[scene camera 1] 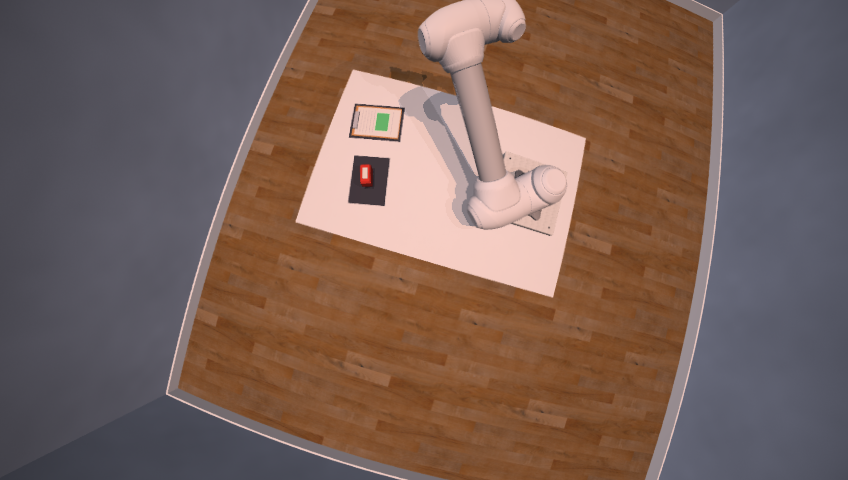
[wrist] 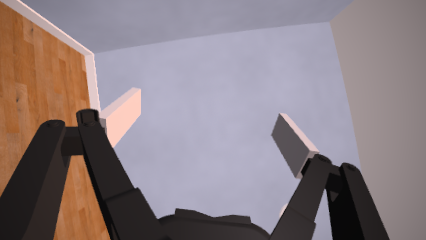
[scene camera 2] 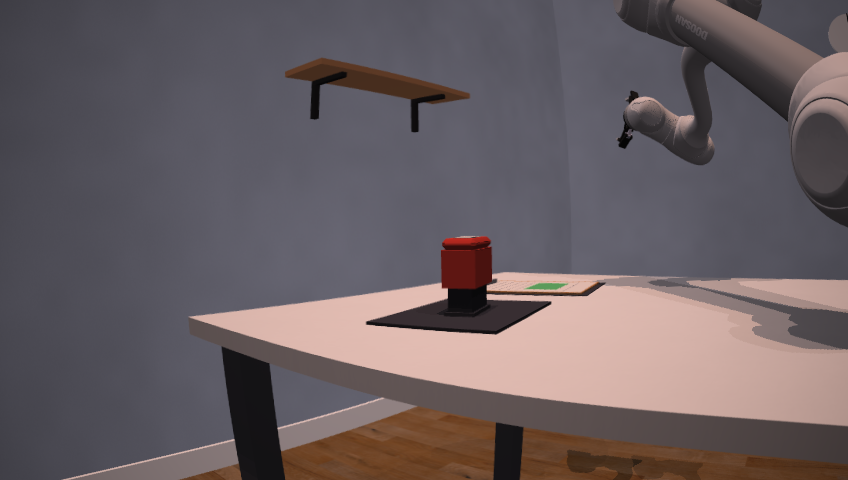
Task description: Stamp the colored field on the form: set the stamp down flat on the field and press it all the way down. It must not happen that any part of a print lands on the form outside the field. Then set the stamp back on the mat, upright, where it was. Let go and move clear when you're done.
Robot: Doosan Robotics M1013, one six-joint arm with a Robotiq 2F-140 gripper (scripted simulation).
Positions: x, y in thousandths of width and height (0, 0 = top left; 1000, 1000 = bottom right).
Scene:
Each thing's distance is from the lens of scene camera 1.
clipboard (scene camera 1: 443, 255): 1.40 m

